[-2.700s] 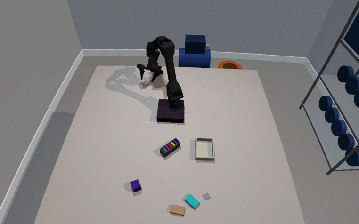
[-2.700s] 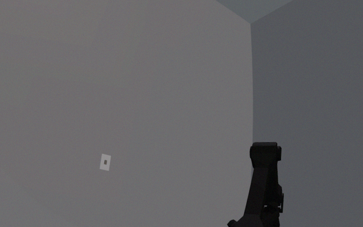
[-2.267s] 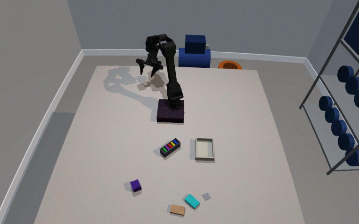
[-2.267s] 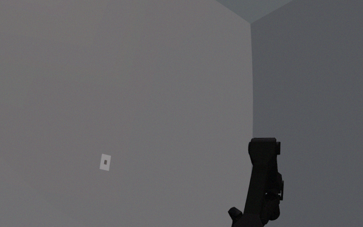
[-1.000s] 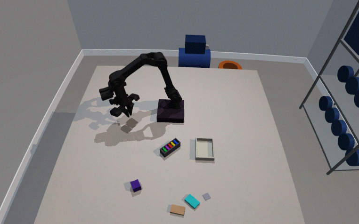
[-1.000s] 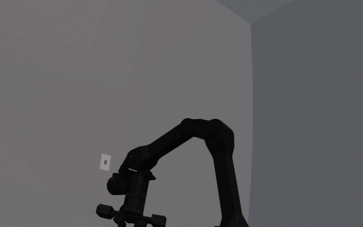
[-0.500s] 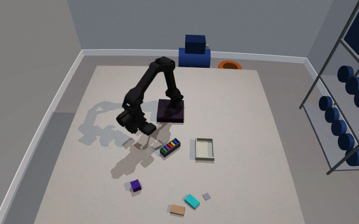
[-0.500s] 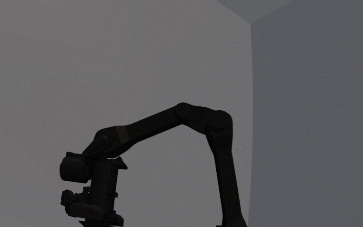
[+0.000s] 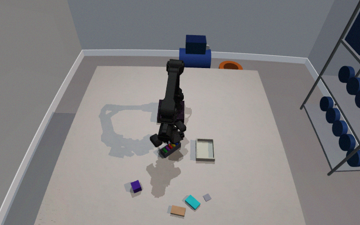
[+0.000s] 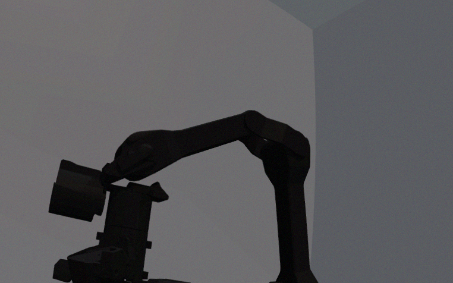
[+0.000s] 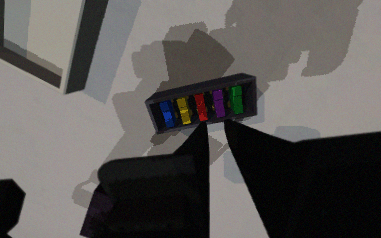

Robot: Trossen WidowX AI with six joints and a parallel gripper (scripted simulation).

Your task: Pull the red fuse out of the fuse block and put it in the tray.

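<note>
Now: gripper tip 50 mm above the red fuse and 10 mm to the right of it. Round my gripper tip: purple cube: 250 mm ahead, 120 mm to the right, 60 mm below; white tray: 200 mm to the left, 70 mm below, 30 mm behind; cyan block: 280 mm ahead, 160 mm to the left, 70 mm below.
</note>
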